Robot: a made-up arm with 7 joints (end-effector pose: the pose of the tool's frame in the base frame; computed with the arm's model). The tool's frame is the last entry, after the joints.
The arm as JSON. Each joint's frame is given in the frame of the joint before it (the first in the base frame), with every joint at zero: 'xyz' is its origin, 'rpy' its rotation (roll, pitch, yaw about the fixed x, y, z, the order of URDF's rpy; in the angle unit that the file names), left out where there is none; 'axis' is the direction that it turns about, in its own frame. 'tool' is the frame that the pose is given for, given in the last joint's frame.
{
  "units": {
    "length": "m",
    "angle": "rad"
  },
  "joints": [
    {
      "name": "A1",
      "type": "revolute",
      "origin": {
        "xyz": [
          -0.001,
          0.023,
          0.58
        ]
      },
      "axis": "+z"
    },
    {
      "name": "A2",
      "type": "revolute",
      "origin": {
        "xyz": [
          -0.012,
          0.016,
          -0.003
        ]
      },
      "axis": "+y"
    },
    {
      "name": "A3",
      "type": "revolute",
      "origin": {
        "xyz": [
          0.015,
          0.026,
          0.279
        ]
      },
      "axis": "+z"
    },
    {
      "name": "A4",
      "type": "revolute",
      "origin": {
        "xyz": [
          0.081,
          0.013,
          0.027
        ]
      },
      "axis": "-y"
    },
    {
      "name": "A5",
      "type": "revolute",
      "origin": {
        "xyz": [
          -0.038,
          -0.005,
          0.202
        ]
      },
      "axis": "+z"
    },
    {
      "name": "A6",
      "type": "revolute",
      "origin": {
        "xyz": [
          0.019,
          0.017,
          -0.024
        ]
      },
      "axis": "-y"
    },
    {
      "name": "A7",
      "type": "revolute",
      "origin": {
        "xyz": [
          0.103,
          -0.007,
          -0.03
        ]
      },
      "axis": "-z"
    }
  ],
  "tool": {
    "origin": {
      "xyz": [
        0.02,
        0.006,
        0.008
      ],
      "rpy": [
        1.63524,
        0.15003,
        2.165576
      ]
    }
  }
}
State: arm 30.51 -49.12 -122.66 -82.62 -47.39 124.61 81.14
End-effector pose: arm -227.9 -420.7 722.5 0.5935 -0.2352 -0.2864 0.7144
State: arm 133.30 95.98 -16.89 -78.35 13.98 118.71 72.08
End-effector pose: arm -205.0 332.3 183.0 -0.2117 0.8309 0.3680 0.3596
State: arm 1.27 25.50 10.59 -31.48 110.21 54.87 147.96
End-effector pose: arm 349.4 191.9 1003.2 -0.8582 -0.4921 -0.1274 0.0718
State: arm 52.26 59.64 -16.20 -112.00 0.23 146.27 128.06
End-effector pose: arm 296.9 317.0 426.9 0.5155 0.3567 0.0439 0.7779
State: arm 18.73 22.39 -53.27 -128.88 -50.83 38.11 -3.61
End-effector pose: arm 165.9 -121.3 648.7 -0.6585 -0.6846 0.2524 0.1844
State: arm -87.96 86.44 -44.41 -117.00 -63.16 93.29 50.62
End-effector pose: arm -219.5 -179.9 334.3 -0.7430 -0.5007 0.3192 0.3089
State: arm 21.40 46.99 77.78 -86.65 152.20 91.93 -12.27
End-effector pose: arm 168.0 530.5 788.4 -0.7616 0.2280 -0.1939 0.5748
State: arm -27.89 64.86 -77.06 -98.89 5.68 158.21 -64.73
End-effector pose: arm 208.6 -399.9 629.5 0.3846 0.8970 0.1006 0.1934
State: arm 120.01 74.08 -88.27 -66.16 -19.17 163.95 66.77
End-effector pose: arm -74.7 550.9 666.1 -0.4619 0.1699 0.7277 0.4778
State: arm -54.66 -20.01 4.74 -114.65 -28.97 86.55 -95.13
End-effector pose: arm 203.3 -127.6 857.7 -0.1690 -0.8091 -0.5593 0.0637
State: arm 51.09 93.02 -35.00 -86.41 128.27 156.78 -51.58
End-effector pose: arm 348.9 140.6 320.5 0.3089 0.5045 0.5827 0.5572
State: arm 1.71 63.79 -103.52 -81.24 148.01 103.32 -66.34
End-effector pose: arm 335.7 -266.2 829.9 -0.1210 0.2077 0.5584 0.7940
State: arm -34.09 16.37 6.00 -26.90 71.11 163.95 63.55
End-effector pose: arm 225.5 -155.0 1052.2 0.2973 -0.6225 0.6081 0.3927
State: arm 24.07 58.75 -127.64 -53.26 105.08 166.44 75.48
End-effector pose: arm 290.2 25.0 980.5 0.0519 -0.5310 0.4648 0.7066
